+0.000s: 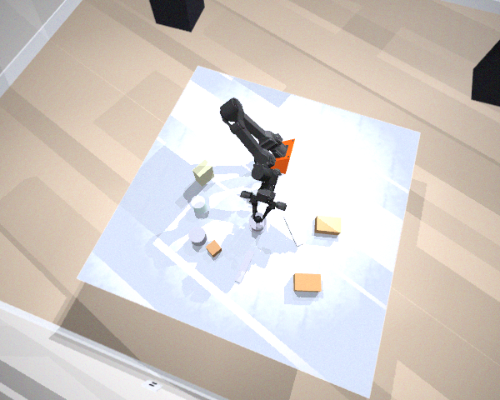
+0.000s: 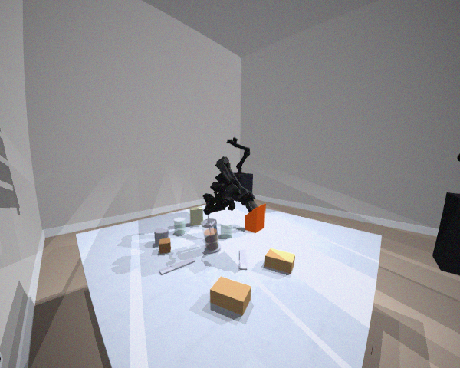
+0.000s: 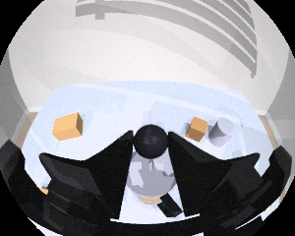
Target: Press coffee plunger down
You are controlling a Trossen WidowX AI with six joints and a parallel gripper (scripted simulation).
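My gripper tip is 40 mm past the coffee press, 10 mm to the left of it and 100 mm above it. The rest, counted from my gripper tip: grey cylinder 100 mm ahead, 240 mm to the right, 170 mm below; pale yellow block 200 mm behind, 330 mm to the right, 150 mm below.
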